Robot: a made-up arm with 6 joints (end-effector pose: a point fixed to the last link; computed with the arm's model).
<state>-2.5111 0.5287 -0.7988 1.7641 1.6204 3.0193</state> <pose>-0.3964 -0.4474 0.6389 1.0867 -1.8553 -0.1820</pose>
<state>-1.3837 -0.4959 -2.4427 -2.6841 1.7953 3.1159</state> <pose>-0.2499 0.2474 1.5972 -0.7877 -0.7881 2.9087</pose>
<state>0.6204 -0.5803 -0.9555 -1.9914 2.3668 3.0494</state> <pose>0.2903 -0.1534 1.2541 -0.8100 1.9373 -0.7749</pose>
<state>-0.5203 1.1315 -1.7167 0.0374 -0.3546 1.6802</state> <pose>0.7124 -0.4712 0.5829 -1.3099 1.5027 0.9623</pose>
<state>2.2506 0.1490 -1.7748 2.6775 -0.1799 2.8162</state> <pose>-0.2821 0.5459 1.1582 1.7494 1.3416 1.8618</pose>
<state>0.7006 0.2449 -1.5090 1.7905 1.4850 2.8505</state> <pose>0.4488 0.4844 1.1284 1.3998 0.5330 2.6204</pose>
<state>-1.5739 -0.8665 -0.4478 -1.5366 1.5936 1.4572</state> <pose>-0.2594 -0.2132 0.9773 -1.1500 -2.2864 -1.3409</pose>
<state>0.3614 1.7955 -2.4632 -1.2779 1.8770 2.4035</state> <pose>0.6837 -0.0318 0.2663 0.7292 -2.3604 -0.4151</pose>
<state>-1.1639 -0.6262 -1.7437 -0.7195 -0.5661 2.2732</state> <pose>0.0452 0.0153 1.5336 -2.1516 1.1818 -1.1691</pose>
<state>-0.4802 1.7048 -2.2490 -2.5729 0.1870 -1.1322</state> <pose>0.6244 -0.4007 0.2067 -0.4463 1.2720 0.8086</pose>
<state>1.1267 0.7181 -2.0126 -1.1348 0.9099 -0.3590</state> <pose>0.4804 0.6567 0.9155 0.7149 0.1525 0.7686</pose>
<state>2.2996 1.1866 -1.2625 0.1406 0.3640 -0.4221</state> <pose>-0.3329 0.4220 0.3034 0.3169 1.3002 0.5865</pose>
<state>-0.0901 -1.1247 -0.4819 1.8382 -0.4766 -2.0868</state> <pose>0.0825 -0.2541 1.0402 1.7062 -1.4560 -0.0815</pose>
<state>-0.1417 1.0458 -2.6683 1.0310 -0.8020 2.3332</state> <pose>0.7118 -0.3198 1.1357 -0.5459 -0.1900 -0.0654</pose>
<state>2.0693 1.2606 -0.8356 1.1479 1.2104 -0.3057</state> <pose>-0.1957 0.1646 0.3324 -0.0081 0.5574 -1.1643</pose>
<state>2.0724 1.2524 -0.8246 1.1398 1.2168 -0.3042</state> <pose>-0.1952 0.1614 0.3373 -0.0208 0.5545 -1.1595</pose>
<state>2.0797 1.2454 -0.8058 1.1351 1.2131 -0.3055</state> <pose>-0.1928 0.1547 0.3417 -0.0283 0.5449 -1.1487</pose>
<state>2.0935 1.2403 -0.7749 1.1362 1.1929 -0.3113</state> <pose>-0.1870 0.1427 0.3452 -0.0269 0.5250 -1.1279</pose>
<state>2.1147 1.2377 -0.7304 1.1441 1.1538 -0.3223</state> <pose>-0.1769 0.1251 0.3482 -0.0157 0.4935 -1.0945</pose>
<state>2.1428 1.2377 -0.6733 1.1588 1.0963 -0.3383</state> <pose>-0.1617 0.1028 0.3518 0.0047 0.4511 -1.0468</pose>
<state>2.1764 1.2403 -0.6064 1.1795 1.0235 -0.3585</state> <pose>-0.1411 0.0780 0.3570 0.0319 0.3999 -0.9842</pose>
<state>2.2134 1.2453 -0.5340 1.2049 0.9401 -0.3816</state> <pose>-0.1158 0.0534 0.3650 0.0627 0.3432 -0.9079</pose>
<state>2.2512 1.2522 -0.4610 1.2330 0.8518 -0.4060</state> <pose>-0.0876 0.0316 0.3761 0.0936 0.2851 -0.8216</pose>
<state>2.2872 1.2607 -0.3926 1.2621 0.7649 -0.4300</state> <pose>-0.0591 0.0143 0.3896 0.1217 0.2294 -0.7313</pose>
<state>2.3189 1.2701 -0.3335 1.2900 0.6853 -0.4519</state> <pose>-0.0329 0.0024 0.4038 0.1455 0.1798 -0.6447</pose>
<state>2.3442 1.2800 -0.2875 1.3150 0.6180 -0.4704</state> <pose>-0.0112 -0.0047 0.4165 0.1647 0.1390 -0.5696</pose>
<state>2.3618 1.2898 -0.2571 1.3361 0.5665 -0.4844</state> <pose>0.0044 -0.0079 0.4256 0.1803 0.1090 -0.5125</pose>
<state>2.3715 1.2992 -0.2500 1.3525 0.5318 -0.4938</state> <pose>0.0120 -0.0068 0.4267 0.1970 0.0966 -0.4764</pose>
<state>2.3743 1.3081 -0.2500 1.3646 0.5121 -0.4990</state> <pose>0.0160 -0.0059 0.4259 0.2087 0.0881 -0.4595</pose>
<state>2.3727 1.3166 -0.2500 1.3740 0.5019 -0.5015</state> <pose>0.0190 -0.0063 0.4255 0.2154 0.0782 -0.4547</pose>
